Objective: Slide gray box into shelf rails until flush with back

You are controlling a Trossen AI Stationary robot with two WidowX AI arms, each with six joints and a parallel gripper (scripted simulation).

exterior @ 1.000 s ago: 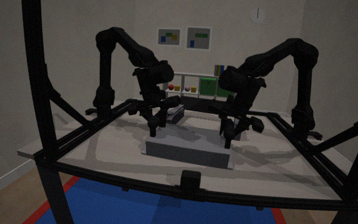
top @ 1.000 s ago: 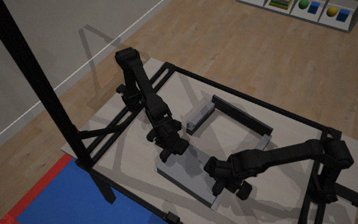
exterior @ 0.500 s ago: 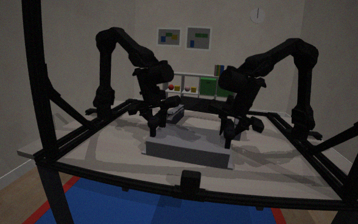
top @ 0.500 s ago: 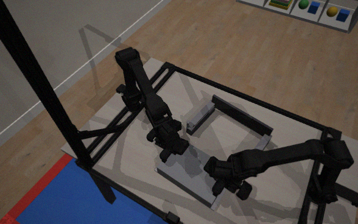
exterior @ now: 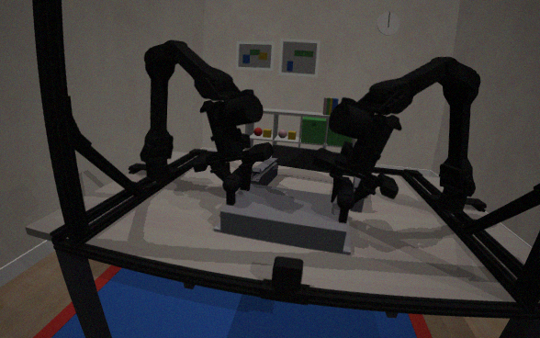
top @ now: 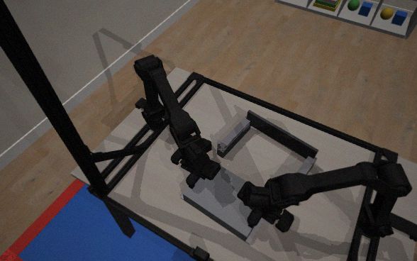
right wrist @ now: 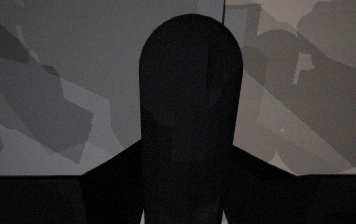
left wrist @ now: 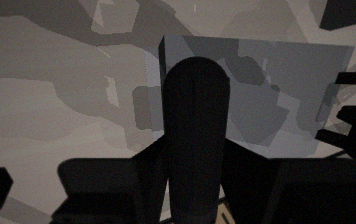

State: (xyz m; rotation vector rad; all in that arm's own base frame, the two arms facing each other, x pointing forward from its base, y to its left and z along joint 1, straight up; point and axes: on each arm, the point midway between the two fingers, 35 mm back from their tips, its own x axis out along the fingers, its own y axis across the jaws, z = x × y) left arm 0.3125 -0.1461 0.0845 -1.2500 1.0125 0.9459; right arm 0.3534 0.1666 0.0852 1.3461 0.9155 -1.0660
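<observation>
My right hand is 12 cm to the right of the gray box, 5 cm above it and 1 cm short of it. From my right hand the other things lie so: dark back bar 34 cm ahead, 6 cm to the left, 3 cm below.
Now: left hand 12 cm to the left of the gray box, 5 cm above it and 1 cm past it. The rest, counted from my left hand: dark back bar: 32 cm ahead, 19 cm to the right, 3 cm below.
</observation>
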